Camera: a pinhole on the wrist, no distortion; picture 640 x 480 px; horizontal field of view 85.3 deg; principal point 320.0 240.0 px. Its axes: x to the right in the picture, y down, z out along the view. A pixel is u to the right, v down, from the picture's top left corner.
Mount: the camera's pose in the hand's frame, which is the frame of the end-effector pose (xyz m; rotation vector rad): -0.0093 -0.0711 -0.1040 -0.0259 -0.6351 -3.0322
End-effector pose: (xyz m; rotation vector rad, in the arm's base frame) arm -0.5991 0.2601 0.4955 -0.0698 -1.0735 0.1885
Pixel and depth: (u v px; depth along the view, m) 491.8 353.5 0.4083
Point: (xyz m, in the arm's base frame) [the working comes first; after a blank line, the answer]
In the camera's frame: 0.2019 0.1334 0.4083

-0.9766 0.1744 0.4827
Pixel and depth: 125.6 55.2 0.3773
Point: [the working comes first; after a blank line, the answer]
In the camera's frame: -0.2111 -0.2007 0.3773

-0.6781 0.5585 0.6985
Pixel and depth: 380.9 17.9 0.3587
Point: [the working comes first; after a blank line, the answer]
In the camera's frame: 0.0629 -0.2293 0.3587

-0.7874 0.5156 0.4486
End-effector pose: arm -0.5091 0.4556 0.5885 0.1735 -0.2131 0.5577
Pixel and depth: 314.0 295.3 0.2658
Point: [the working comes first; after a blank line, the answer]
In the camera's frame: -0.0046 0.0423 0.2658

-0.5320 0.4184 0.7386
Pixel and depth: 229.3 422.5 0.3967
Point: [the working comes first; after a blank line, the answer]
In the camera's frame: -0.1036 0.2084 0.3967

-0.4196 0.3523 0.9322
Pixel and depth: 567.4 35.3 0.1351
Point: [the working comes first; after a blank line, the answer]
In the camera's frame: 0.0962 -0.0796 0.1351

-0.6252 0.4468 0.5580
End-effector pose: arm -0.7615 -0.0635 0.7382 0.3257 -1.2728 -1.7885
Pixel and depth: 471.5 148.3 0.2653
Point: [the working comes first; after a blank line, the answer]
In the camera's frame: 0.1157 -0.0700 0.2653

-0.7152 0.0984 0.8358
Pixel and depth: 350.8 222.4 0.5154
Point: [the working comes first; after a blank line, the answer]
In the camera's frame: 0.0457 -0.0261 0.5154

-0.8836 0.1891 1.0168
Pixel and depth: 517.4 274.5 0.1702
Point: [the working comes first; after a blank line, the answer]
In the camera's frame: 0.0967 0.0169 0.1702

-0.7531 0.0571 0.7183
